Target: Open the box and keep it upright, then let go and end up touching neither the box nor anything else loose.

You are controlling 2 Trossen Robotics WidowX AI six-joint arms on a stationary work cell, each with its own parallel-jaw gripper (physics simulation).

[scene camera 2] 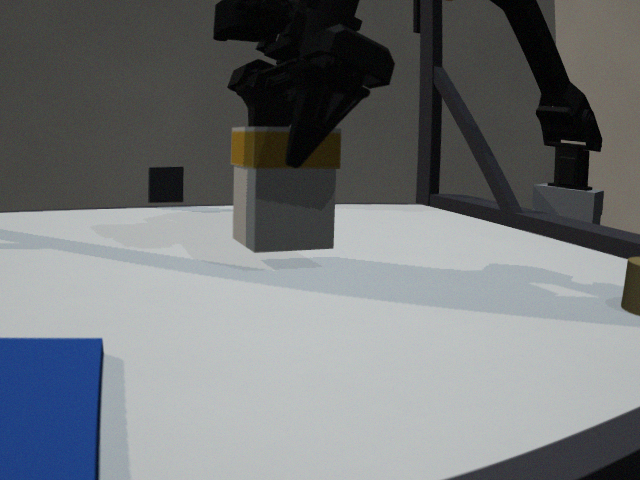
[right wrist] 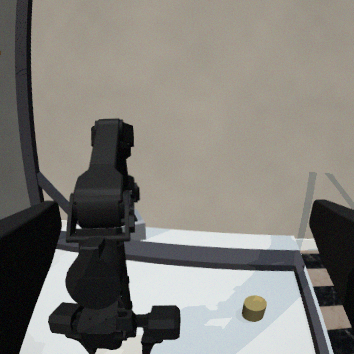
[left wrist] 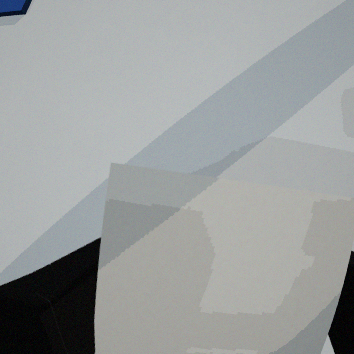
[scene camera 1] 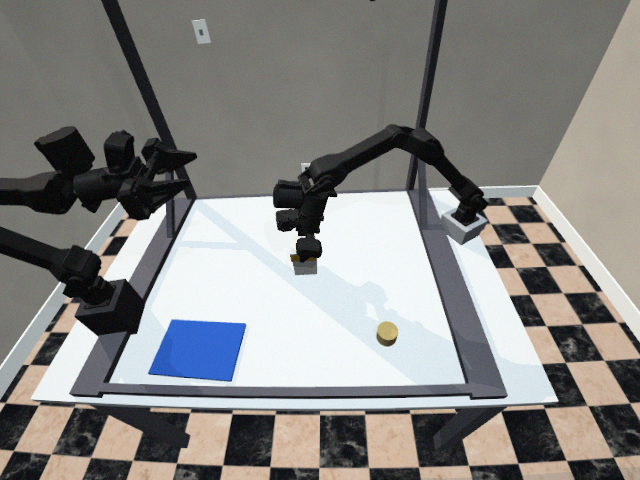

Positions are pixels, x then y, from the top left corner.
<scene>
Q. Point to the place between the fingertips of the left gripper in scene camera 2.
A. At 271, 167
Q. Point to a flat blue square plate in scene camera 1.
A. At 206, 350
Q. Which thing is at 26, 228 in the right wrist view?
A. The right gripper.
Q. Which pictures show the right gripper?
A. The right wrist view and scene camera 1 only.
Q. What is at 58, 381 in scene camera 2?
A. A flat blue square plate.
</scene>
